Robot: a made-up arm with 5 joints.
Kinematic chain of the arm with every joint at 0, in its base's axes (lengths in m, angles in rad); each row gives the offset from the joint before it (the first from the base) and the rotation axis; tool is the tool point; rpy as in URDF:
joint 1: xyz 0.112 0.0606 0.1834 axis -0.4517 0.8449 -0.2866
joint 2: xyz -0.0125 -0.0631 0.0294 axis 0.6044 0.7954 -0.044
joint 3: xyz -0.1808 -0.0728 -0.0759 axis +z
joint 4: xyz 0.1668 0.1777 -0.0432 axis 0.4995 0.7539 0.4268
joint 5: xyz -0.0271 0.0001 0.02 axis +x
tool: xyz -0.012 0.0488 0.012 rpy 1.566 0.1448 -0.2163
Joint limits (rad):
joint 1: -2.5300..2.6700
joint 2: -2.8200..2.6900
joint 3: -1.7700..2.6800
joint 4: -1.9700..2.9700
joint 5: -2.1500..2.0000
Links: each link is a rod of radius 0.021 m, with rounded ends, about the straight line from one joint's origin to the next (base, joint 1, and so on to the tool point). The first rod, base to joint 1, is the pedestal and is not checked.
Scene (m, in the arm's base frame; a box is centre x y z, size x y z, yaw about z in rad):
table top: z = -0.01
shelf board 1: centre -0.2 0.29 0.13 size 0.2 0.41 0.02 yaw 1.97
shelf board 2: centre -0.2 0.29 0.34 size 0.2 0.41 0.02 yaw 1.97
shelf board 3: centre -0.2 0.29 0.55 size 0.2 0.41 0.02 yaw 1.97
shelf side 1: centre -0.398 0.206 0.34 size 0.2 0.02 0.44 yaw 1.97
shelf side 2: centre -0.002 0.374 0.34 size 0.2 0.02 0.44 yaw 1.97
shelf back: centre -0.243 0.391 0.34 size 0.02 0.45 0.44 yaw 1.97
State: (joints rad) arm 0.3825 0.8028 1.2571 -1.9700 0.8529
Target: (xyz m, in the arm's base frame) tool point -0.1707 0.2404 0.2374
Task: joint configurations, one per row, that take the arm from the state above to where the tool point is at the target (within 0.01 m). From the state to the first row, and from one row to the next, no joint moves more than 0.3 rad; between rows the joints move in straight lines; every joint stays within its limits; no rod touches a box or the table.
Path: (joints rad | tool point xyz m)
1: 0.0956 1.0562 1.0043 -1.8505 0.9208 | -0.1388 0.1940 0.4579
2: -0.1914 1.3095 0.7515 -1.7310 0.9886 | -0.1155 0.1287 0.4515
3: -0.4735 1.1655 0.5034 -1.5272 1.1460 | -0.1416 0.1181 0.3380
4: -0.7556 1.0215 0.2552 -1.3235 1.3033 | -0.1167 0.1123 0.2374
5: -0.4894 0.8554 0.4425 -1.5279 1.1721 | -0.1390 0.1614 0.2472
6: -0.2232 0.6894 0.6297 -1.7323 1.0408 | -0.1553 0.2064 0.2456
7: 0.0430 0.5233 0.8170 -1.9367 0.9096 | -0.1707 0.2404 0.2374

